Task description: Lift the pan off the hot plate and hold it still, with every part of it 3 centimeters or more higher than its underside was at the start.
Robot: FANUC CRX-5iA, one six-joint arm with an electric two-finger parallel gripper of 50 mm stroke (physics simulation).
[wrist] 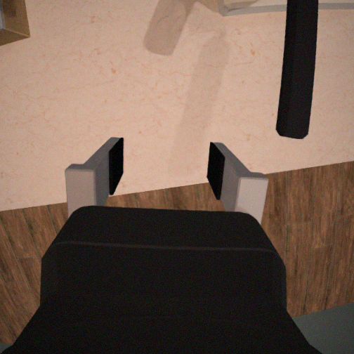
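The pan's black handle (297,70) comes down from the top edge at the right of the wrist view and ends in a blunt tip. The rest of the pan is out of view. A pale edge and corner of the hot plate (260,10) shows at the top right, beside and behind the handle. My gripper (165,157) is open with nothing between its fingers. It is left of the handle and nearer the bottom of the view than most of it; the handle runs roughly in line with the fingers' pointing direction.
A brownish box-like object (17,25) shows in part at the top left corner. The pale speckled table top (75,100) ends in a slanting front edge below the fingertips, with brown wooden floor (320,225) beyond it. Shadows fall across the table at the upper middle.
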